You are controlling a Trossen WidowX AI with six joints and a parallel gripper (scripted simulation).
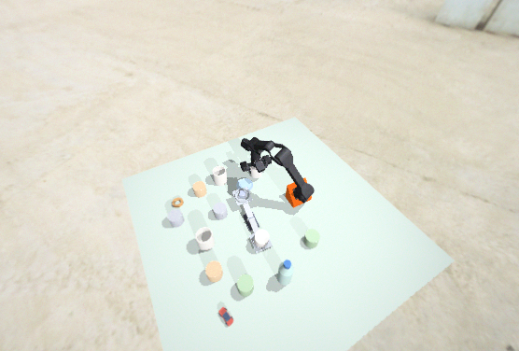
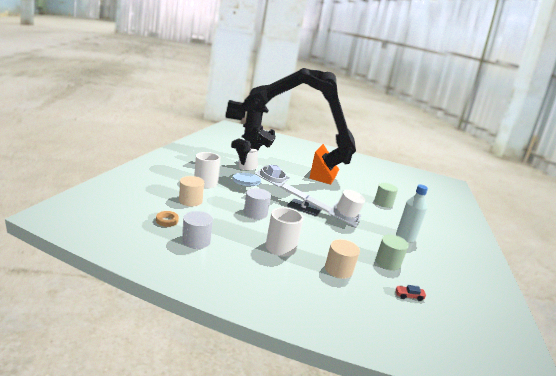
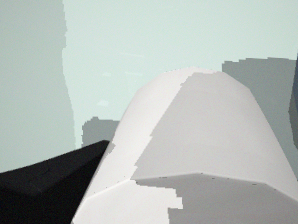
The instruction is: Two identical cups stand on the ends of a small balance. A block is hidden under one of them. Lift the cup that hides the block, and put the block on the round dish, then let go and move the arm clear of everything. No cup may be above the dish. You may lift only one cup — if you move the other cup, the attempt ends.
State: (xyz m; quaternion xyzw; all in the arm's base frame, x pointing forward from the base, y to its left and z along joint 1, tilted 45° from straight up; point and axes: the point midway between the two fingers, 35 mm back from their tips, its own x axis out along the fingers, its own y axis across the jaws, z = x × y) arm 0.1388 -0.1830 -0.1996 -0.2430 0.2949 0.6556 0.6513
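Now: gripper tip 100 mm short of the light-blue round dish, 50 mm to the right of it and 20 mm above it. From my gripper tip the other things lie so: small balance 170 mm ahead, 290 mm to the left; then bottle 150 mm ahead, 610 mm to the left, 90 mm above; then toy car 440 mm ahead, 640 mm to the left, 10 mm below.
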